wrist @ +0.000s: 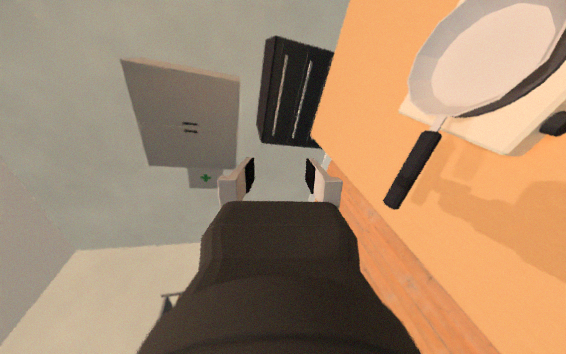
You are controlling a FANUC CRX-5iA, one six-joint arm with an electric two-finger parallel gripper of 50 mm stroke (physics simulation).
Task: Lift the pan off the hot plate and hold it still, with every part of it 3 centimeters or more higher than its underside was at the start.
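Places are measured from the arm's base along level axes (x left, y back, z up), in millimetres.
Pixels of known places: gripper, between the fingertips: [280,169].
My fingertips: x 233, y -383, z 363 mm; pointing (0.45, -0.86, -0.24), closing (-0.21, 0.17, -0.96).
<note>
For each thing: its top centre in the pictures, then the offset to it from my fingertips. Level surfaces: height alone.
- cream hot plate, centre of its top: [485,62] dx -126, dy -159, dz -362 mm
- black knob, centre of its top: [554,122] dx -88, dy -31, dz -383 mm
- orange table top, height of its surface: dz -433 mm
The pan [492,55] is at the upper right of the wrist view, a pale round bowl cut off by the frame edge. Its black handle [413,170] points down and to the left, toward the table edge. The pan sits over the cream hot plate [480,135], which has a black knob [554,123]. My gripper [280,169] is open, with nothing between its fingers. It is to the left of the handle in the view and apart from it.
The orange table top [370,95] has a wooden edge strip [395,240] running down to the right. A black cabinet [295,95] and a grey cabinet [187,115] stand beyond the table. A shadow falls on the table right of the handle.
</note>
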